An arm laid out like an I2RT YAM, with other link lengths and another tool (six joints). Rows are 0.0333 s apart.
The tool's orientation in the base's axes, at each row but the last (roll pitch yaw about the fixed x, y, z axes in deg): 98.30, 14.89, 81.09; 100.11, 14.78, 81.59; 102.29, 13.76, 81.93; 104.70, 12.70, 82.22; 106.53, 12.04, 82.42; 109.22, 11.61, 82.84
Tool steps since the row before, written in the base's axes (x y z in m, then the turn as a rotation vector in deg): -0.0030, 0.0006, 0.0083, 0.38, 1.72, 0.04; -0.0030, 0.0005, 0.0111, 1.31, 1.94, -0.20; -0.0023, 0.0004, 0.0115, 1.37, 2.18, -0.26; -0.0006, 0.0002, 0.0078, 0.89, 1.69, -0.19; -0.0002, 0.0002, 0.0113, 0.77, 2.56, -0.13; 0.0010, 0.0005, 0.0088, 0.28, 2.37, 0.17
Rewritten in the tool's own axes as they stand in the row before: -0.0020, 0.0075, -0.0042, 1.69, 0.50, 0.04; -0.0028, 0.0100, -0.0049, 2.09, 0.52, 0.94; -0.0027, 0.0104, -0.0047, 2.35, 0.52, 0.96; -0.0016, 0.0072, -0.0025, 1.79, 0.37, 0.58; -0.0022, 0.0106, -0.0034, 2.61, 0.53, 0.29; -0.0012, 0.0086, -0.0020, 2.30, 0.60, -0.23
